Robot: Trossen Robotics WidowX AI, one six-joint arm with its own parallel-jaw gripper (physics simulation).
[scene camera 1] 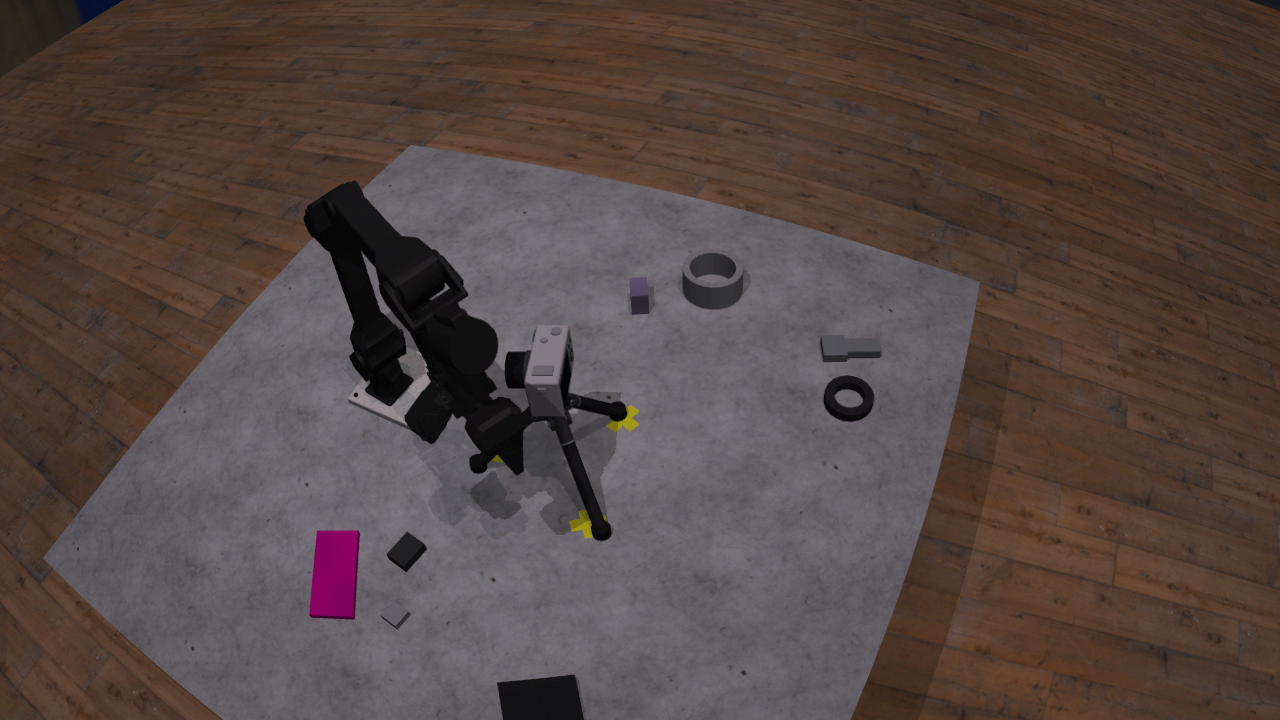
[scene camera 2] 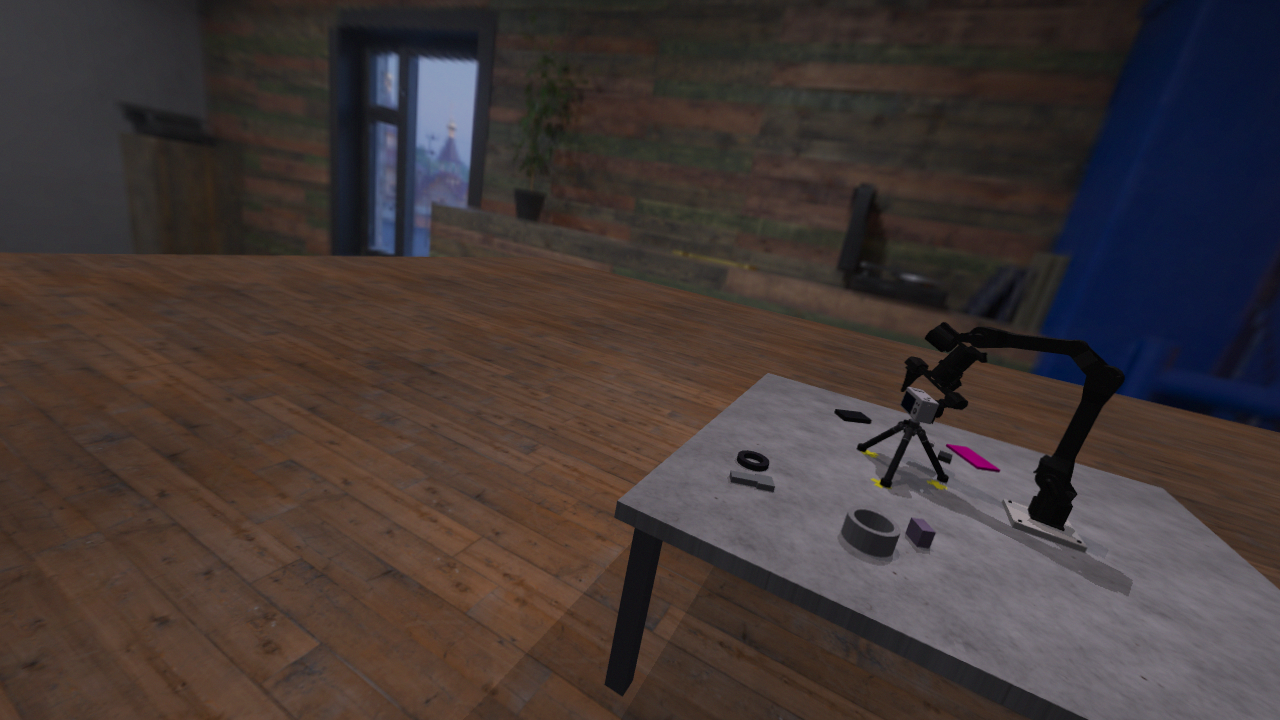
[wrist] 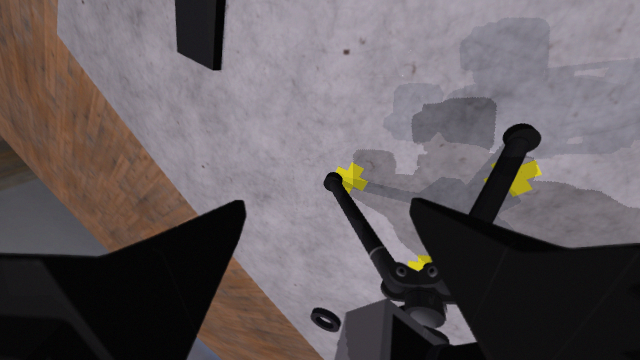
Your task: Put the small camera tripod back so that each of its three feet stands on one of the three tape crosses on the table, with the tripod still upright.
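Where they show: gripper, fingertip midpoint: (scene camera 1: 506, 458) (wrist: 328, 206); arm's base, link origin: (scene camera 1: 389, 386) (scene camera 2: 1045, 520).
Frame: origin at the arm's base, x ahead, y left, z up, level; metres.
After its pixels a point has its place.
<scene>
The black tripod (scene camera 1: 581, 474) @(x 0.398, y -0.013, z 0.066 m) (scene camera 2: 925, 453) @(x 0.281, y 0.001, z 0.061 m) (wrist: 355, 217) @(x 0.392, y -0.018, z 0.064 m) stands upright, bearing a grey camera (scene camera 1: 547, 371) @(x 0.356, y 0.004, z 0.221 m) (scene camera 2: 920, 405) @(x 0.330, y 0.084, z 0.202 m) (wrist: 366, 327) @(x 0.355, y -0.018, z 0.177 m). Its feet are slightly off the centres of three yellow crosses. One foot is at the edge of the front cross (scene camera 1: 583, 522) @(x 0.407, y -0.035, z -0.013 m) (wrist: 354, 176) @(x 0.407, y -0.035, z -0.012 m). Another is beside the cross nearest the arm base (scene camera 1: 498, 458) @(x 0.240, y -0.009, z -0.012 m) (wrist: 527, 175) @(x 0.219, y 0.010, z -0.013 m). The third overlaps the edge of the remaining cross (scene camera 1: 629, 419) @(x 0.362, y 0.152, z -0.012 m) in scene camera 1; it is hidden in the wrist view. My gripper (scene camera 2: 922, 394) @(x 0.354, y -0.094, z 0.158 m) (wrist: 328, 206) @(x 0.354, y -0.094, z 0.158 m) is open and empty, close to the camera head; contact is unclear.
A grey ring (scene camera 1: 712, 293) @(x 0.352, y 0.415, z 0.022 m) (scene camera 2: 870, 540) @(x 0.320, y 0.510, z 0.017 m) stands near a purple block (scene camera 1: 639, 296) @(x 0.257, y 0.347, z 0.026 m) (scene camera 2: 920, 533) @(x 0.244, y 0.390, z 0.017 m). A black ring (scene camera 1: 835, 412) @(x 0.626, y 0.305, z -0.002 m) (wrist: 315, 320) @(x 0.659, y 0.341, z 0.002 m) lies beside a grey stepped piece (scene camera 1: 839, 348) @(x 0.578, y 0.428, z 0.002 m). A magenta slab (scene camera 1: 334, 574) @(x 0.164, y -0.325, z -0.005 m), a small dark block (scene camera 1: 406, 551) @(x 0.235, y -0.225, z 0.002 m) and a black slab (scene camera 1: 540, 699) @(x 0.524, y -0.306, z 0.002 m) (wrist: 196, 30) @(x 0.529, y -0.300, z 0.002 m) also lie around.
</scene>
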